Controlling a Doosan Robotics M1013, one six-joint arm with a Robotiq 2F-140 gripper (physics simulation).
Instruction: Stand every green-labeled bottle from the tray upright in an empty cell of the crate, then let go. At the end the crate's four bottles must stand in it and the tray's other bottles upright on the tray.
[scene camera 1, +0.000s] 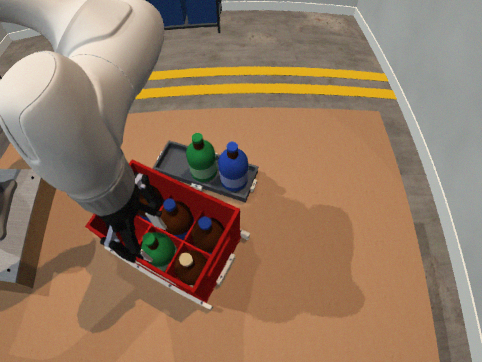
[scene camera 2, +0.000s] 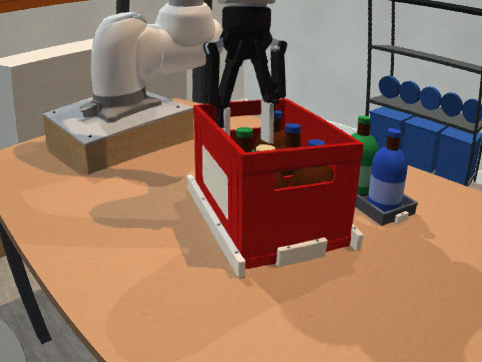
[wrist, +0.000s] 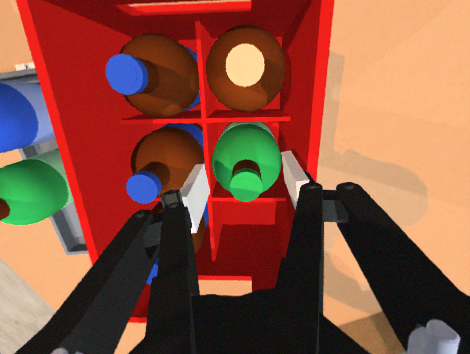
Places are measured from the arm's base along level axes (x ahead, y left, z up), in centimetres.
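Pixels of known places: gripper, fingertip midpoint: (scene camera 1: 153, 242) (scene camera 2: 246, 144) (wrist: 244, 172); arm's base, link origin: (scene camera 2: 119, 107).
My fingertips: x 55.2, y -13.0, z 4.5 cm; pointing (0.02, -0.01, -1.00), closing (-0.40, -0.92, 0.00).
Ahead of a thing's pixels: the offset from my fingertips to its middle. "spot": to the spot under its first point.
A green bottle with a pale green label @[dx +10.1, dy +24.3, dz -5.7 cm] (scene camera 1: 201, 162) (scene camera 2: 366, 147) (wrist: 35, 192) stands upright on the grey tray @[spot: dx +0.6, dy +28.7, dz -13.4 cm] (scene camera 1: 171, 161) (wrist: 70, 235). A blue bottle @[dx +18.0, dy +20.7, dz -5.7 cm] (scene camera 1: 233, 167) (scene camera 2: 388, 172) (wrist: 15, 117) stands beside it. Another green bottle @[dx -0.5, dy +0.1, dz -5.4 cm] (scene camera 1: 161, 250) (scene camera 2: 244, 134) (wrist: 245, 150) stands in a middle cell of the red crate @[dx +1.8, dy +3.7, dz -5.2 cm] (scene camera 1: 200, 196) (scene camera 2: 300, 215) (wrist: 65, 125). My gripper (scene camera 1: 150, 239) (scene camera 2: 247, 122) (wrist: 244, 172) is open, its pads on either side of that bottle's green cap, apart from it. The crate cell beside it, below it in the wrist view, is empty, partly hidden by the fingers.
The crate also holds a brown bottle with a cream cap @[dx +7.0, dy -4.5, dz -5.4 cm] (scene camera 1: 186, 259) (wrist: 245, 97) and several brown bottles with blue caps, one largely hidden behind a finger. White blocks @[dx +14.0, dy -3.8, dz -12.4 cm] (scene camera 2: 301, 251) stand along the crate's base. A shelf unit (scene camera 2: 369, 60) stands behind the table.
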